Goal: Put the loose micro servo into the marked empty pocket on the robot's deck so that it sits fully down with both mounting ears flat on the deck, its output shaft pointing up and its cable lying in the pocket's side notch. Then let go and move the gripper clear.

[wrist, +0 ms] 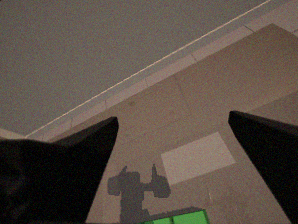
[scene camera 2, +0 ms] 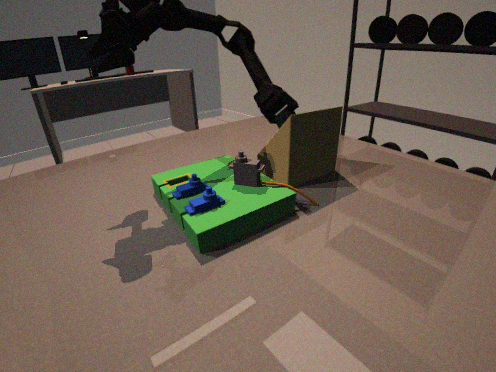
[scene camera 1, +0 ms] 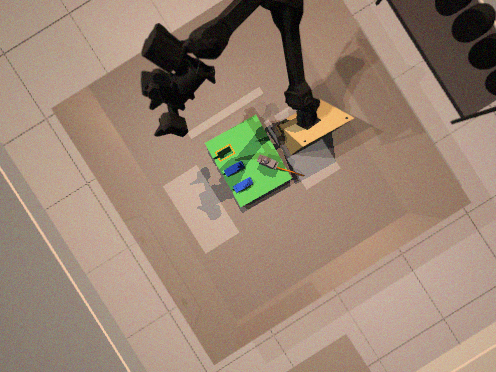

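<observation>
My gripper (scene camera 2: 93,65) is open, and it holds nothing. I can see the gripper (scene camera 1: 153,122) from scene camera 1 as well, and the wrist view shows me the gripper (wrist: 171,119) too. There is a green deck (scene camera 2: 253,207) in the scene, and in scene camera 1 it is the deck (scene camera 1: 248,139). Then there is a grey micro servo (scene camera 2: 246,171); in the wrist view the servo is out of frame.
</observation>
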